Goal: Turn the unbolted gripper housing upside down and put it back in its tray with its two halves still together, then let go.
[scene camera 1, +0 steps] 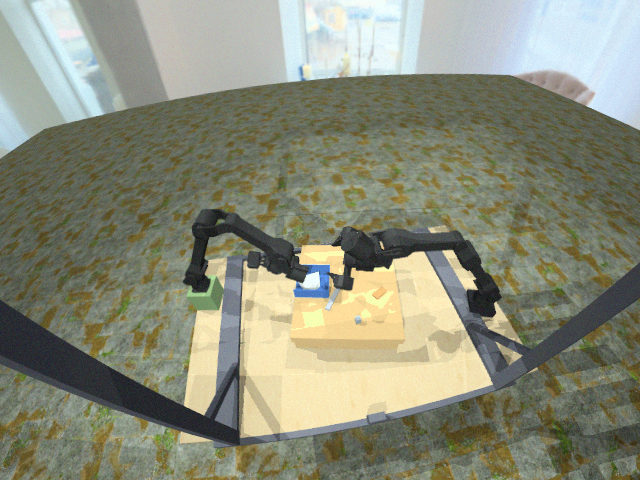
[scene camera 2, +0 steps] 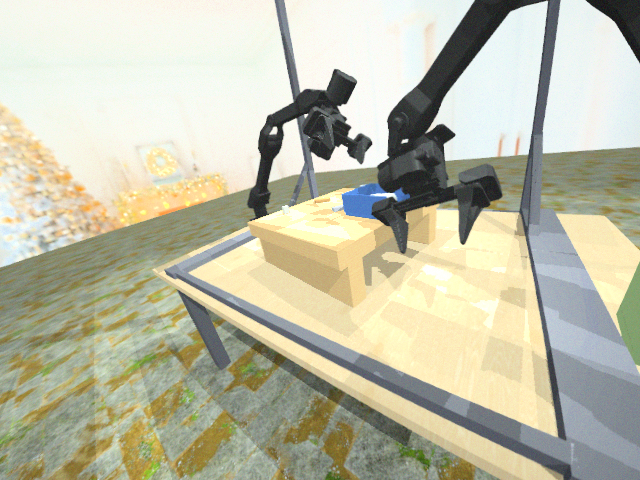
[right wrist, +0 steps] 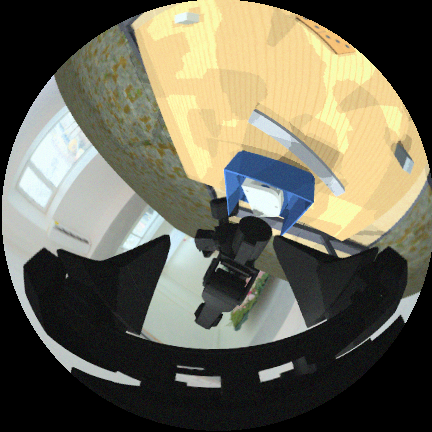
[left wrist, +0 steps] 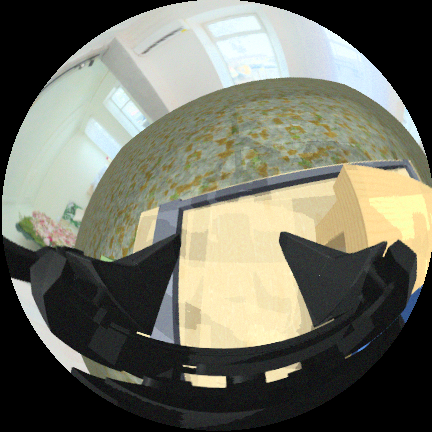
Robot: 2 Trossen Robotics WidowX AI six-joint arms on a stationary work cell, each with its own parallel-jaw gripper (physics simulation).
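Places are measured from the left arm's base along level axes (x right, y back, z down), in metres.
Where they show: left gripper, fingertip midpoint: [scene camera 2: 430,248] [left wrist: 230,238]; right gripper, fingertip midpoint: [scene camera 1: 329,259] [scene camera 2: 347,156] [right wrist: 222,240]; left arm's base, link origin: [scene camera 1: 201,285]; right arm's base, link origin: [scene camera 1: 481,300].
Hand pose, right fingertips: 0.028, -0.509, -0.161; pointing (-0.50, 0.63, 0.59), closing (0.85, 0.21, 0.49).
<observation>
Each offset is from my right fingertips to the top centre of the thing, as dx, dy, dz.
The white gripper housing @[+0.010, +0.070, +0.093] [scene camera 1: 311,280] [scene camera 2: 383,195] [right wrist: 264,197] sits in the blue tray @[+0.008, +0.064, +0.078] [scene camera 1: 311,294] [scene camera 2: 356,204] [right wrist: 272,167]. Which side of it is up, and whether its halves meet all round, is too small to tell. My left gripper [scene camera 2: 433,245] [left wrist: 230,238] is open and empty, beside the tray and out past the platform's edge; in scene camera 1 its fingertips are hard to make out. My right gripper [scene camera 1: 331,259] [scene camera 2: 345,156] is open and empty, above the platform and to the right of the tray in scene camera 1.
The tray stands on a raised wooden platform @[+0.017, -0.057, +0.130] [scene camera 1: 330,330] [scene camera 2: 299,242]. A grey bar @[+0.045, -0.017, +0.120] [scene camera 1: 331,299] [right wrist: 300,150] lies close to the tray. An orange plate with holes @[+0.056, -0.167, +0.122] [scene camera 1: 379,292] [right wrist: 327,37] and a small grey block @[+0.159, -0.080, +0.104] [scene camera 1: 357,319] [right wrist: 404,156] lie farther off. A green box @[-0.029, +0.508, +0.161] [scene camera 1: 207,298] stands at the left.
</observation>
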